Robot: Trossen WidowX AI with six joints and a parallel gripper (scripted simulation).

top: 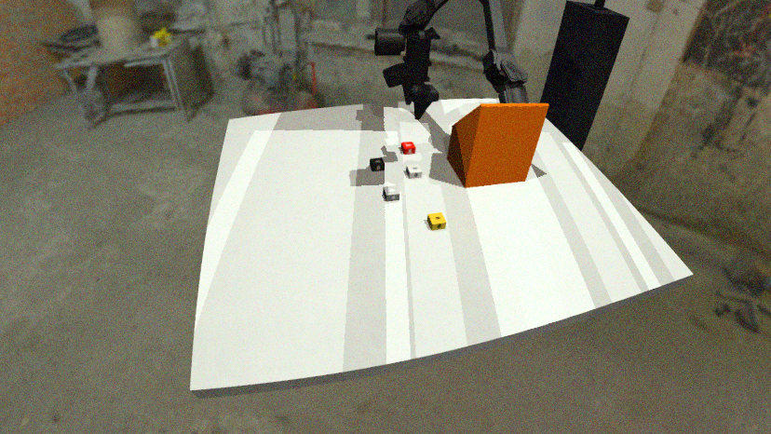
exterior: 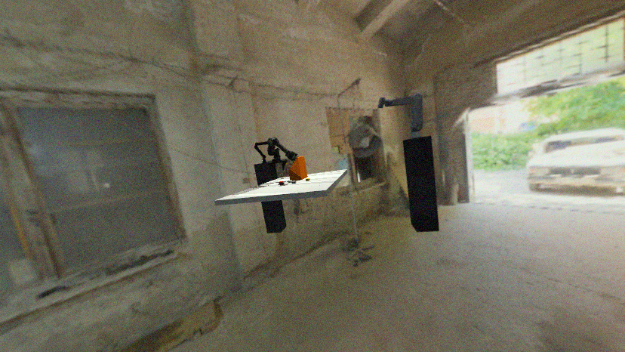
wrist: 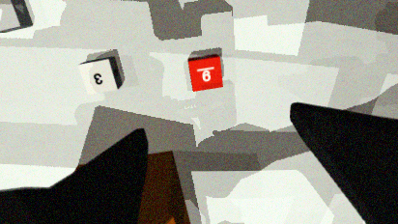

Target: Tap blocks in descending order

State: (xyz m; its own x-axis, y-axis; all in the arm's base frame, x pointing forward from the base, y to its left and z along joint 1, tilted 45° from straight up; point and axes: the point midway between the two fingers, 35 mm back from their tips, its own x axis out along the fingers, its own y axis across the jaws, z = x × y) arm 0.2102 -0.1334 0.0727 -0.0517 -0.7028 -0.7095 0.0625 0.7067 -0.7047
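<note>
Right now my gripper tip is 1 cm to the left of the red block and 12 cm above it. Also, from my gripper tip: white block 2 cm ahead, 10 cm to the left, 12 cm below; grey block 10 cm ahead, 17 cm to the left, 12 cm below; black block 11 cm ahead, 5 cm to the left, 12 cm below.
</note>
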